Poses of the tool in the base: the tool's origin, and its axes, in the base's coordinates. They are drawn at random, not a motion.
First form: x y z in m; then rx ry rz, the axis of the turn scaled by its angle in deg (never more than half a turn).
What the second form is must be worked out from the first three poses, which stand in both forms.
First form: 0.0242 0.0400 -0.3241 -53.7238 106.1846 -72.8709
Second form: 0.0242 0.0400 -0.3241 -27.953 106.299 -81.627
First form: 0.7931 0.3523 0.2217 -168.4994 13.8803 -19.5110
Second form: 0.7931 0.3523 0.2217 32.102 163.595 -138.479
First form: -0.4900 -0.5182 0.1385 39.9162 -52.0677 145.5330
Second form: -0.4900 -0.5182 0.1385 -63.670 47.720 -138.619
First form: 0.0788 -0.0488 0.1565 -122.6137 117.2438 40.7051
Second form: 0.0788 -0.0488 0.1565 124.572 152.463 32.007
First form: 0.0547 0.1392 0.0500 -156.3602 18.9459 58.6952
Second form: 0.0547 0.1392 0.0500 156.453 137.494 -9.729
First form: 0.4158 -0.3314 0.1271 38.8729 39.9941 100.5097
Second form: 0.4158 -0.3314 0.1271 9.710 48.296 98.081
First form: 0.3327 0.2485 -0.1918 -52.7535 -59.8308 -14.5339
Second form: 0.3327 0.2485 -0.1918 129.881 79.501 -147.313
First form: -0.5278 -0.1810 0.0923 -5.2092 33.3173 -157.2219
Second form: -0.5278 -0.1810 0.0923 -71.298 23.867 -89.071
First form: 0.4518 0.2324 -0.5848 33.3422 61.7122 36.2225
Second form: 0.4518 0.2324 -0.5848 -7.682 68.781 49.081
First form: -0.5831 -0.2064 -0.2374 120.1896 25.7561 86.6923
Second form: -0.5831 -0.2064 -0.2374 -12.521 104.392 143.288
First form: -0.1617 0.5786 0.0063 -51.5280 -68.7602 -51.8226
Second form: -0.1617 0.5786 0.0063 111.385 82.237 -174.920
